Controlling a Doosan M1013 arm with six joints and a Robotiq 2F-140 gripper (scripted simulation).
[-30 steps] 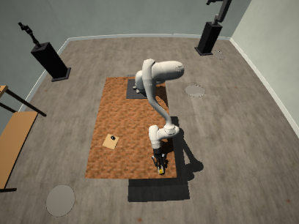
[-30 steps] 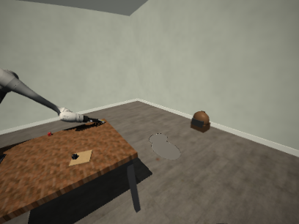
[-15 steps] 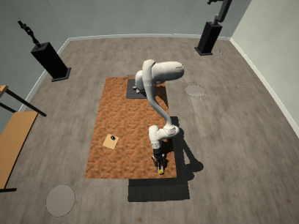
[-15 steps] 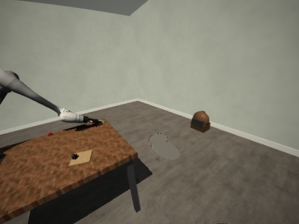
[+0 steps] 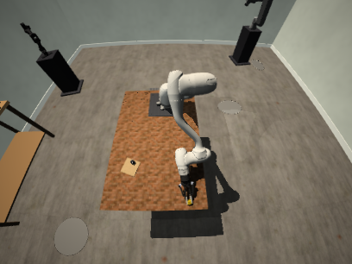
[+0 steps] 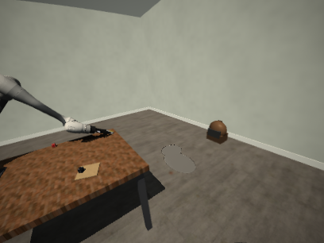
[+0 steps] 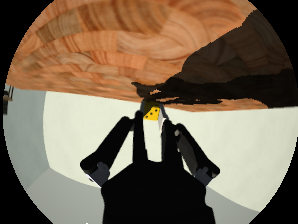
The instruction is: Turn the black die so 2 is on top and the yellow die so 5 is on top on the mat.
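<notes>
Right now the yellow die is 20 mm ahead of my hand and 10 mm below it. Round my hand: black die (430 mm to the right, 410 mm behind, 10 mm below); tan mat (460 mm to the right, 380 mm behind, 30 mm below); red die (510 mm behind, 210 mm to the left, 10 mm below).
</notes>
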